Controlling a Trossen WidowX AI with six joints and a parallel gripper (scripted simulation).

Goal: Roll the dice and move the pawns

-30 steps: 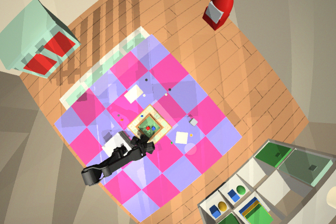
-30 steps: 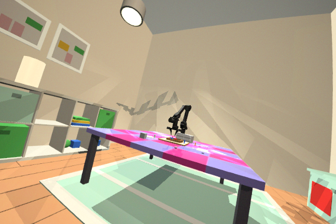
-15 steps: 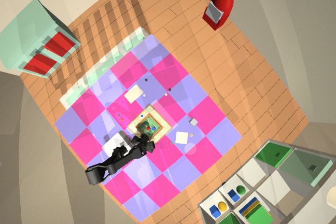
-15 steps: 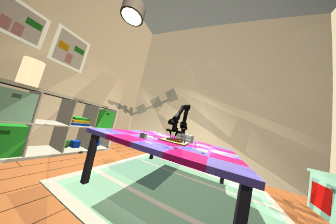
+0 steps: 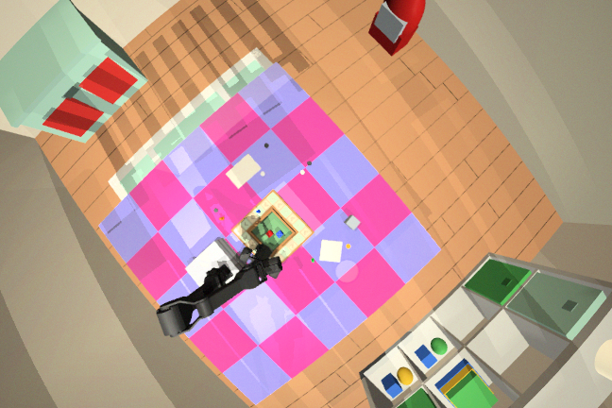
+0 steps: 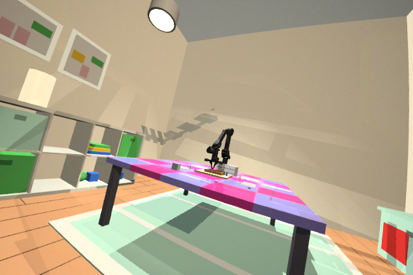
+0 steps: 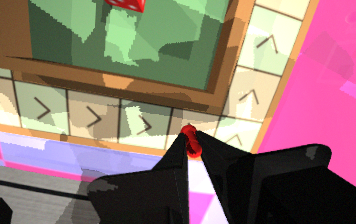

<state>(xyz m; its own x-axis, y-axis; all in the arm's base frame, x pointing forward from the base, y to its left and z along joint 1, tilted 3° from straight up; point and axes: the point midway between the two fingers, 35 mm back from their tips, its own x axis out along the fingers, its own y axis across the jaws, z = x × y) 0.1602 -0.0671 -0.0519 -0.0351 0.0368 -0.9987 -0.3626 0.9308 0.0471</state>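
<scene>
Now: gripper tip 18 cm to the right of the blue pawn, 12 cm short of it and 1 cm below it. Round my gripper tip: red pawn 1 cm above; then cream card 38 cm to the left, 19 cm ahead, 2 cm below; then green peg 16 cm to the right, 16 cm ahead, 1 cm below.
</scene>
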